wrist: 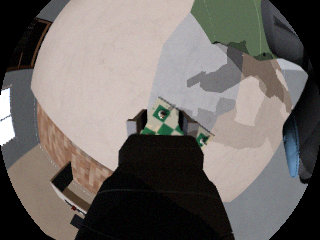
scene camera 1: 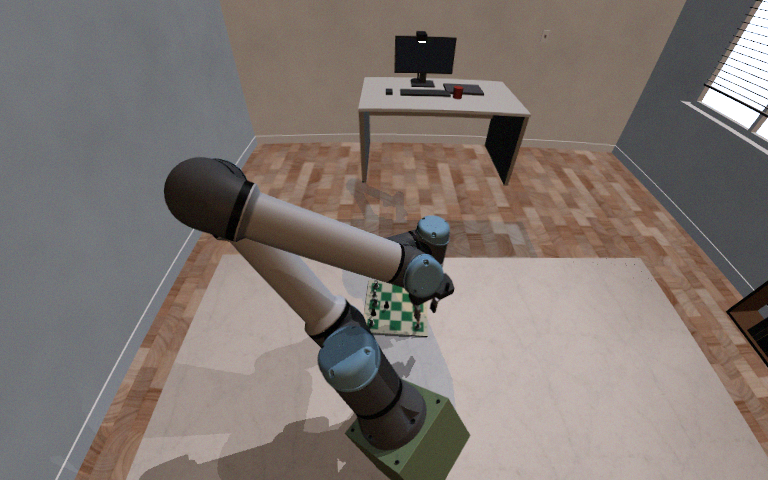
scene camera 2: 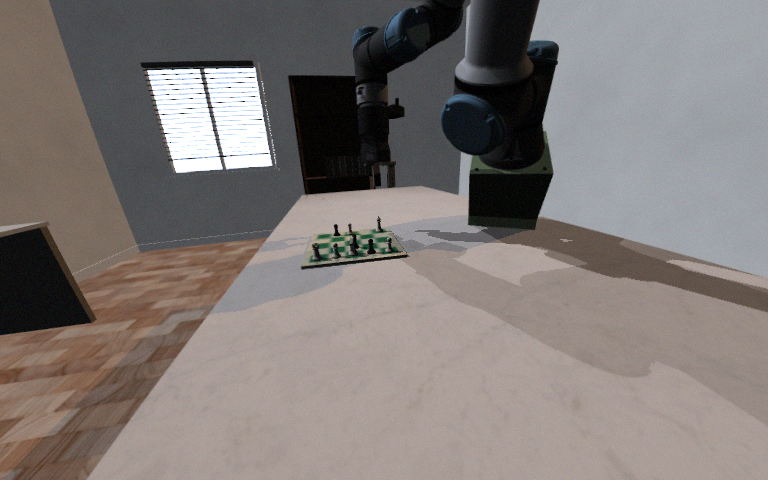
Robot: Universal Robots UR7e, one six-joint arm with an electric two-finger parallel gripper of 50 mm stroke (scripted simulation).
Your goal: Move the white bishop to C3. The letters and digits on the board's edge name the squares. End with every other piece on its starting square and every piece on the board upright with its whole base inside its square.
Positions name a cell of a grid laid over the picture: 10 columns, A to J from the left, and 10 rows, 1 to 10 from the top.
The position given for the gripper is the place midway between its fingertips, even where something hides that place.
Note:
In view: the gripper (scene camera 2: F4) and a green-and-white chessboard (scene camera 2: E6).
The green-and-white chessboard shows as well in the wrist view (wrist: F6) and in scene camera 1 (scene camera 1: F7). The gripper is seen too in the wrist view (wrist: F5).

